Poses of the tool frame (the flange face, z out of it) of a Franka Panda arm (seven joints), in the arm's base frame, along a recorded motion.
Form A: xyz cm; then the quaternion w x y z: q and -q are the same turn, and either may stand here.
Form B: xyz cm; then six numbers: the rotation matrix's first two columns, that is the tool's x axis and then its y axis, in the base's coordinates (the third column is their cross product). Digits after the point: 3 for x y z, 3 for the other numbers.
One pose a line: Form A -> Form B
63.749 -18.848 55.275 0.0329 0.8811 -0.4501 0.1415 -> 63.749 -18.848 55.275 0.555 -0.784 0.279 -0.802 -0.593 -0.069
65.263 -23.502 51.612 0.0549 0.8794 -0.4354 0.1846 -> 65.263 -23.502 51.612 0.553 -0.746 0.372 -0.786 -0.615 -0.064
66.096 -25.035 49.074 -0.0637 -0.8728 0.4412 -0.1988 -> 66.096 -25.035 49.074 0.532 -0.745 0.403 -0.795 -0.603 -0.064
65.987 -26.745 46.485 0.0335 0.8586 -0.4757 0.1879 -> 65.987 -26.745 46.485 0.477 -0.804 0.355 -0.830 -0.545 -0.121
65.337 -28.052 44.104 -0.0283 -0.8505 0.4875 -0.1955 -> 65.337 -28.052 44.104 0.448 -0.818 0.360 -0.840 -0.523 -0.142
